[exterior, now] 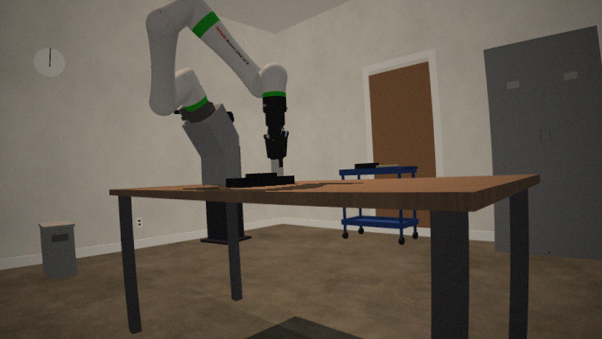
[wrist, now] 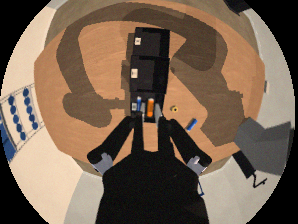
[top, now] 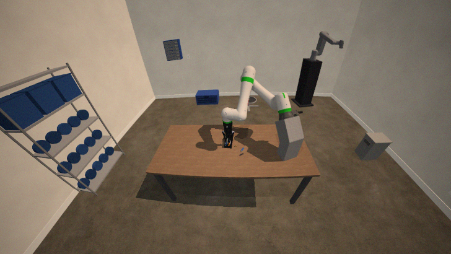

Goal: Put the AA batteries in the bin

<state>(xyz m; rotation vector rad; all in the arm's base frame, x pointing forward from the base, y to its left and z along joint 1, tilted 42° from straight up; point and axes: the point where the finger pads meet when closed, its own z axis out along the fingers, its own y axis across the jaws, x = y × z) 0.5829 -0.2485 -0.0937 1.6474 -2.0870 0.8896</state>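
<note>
The orange battery is 50 mm below my hand. Round my hand: small dark piece 110 mm behind, 160 mm to the left, 60 mm below; blue AA battery 130 mm behind, 100 mm to the left, 60 mm below.
</note>
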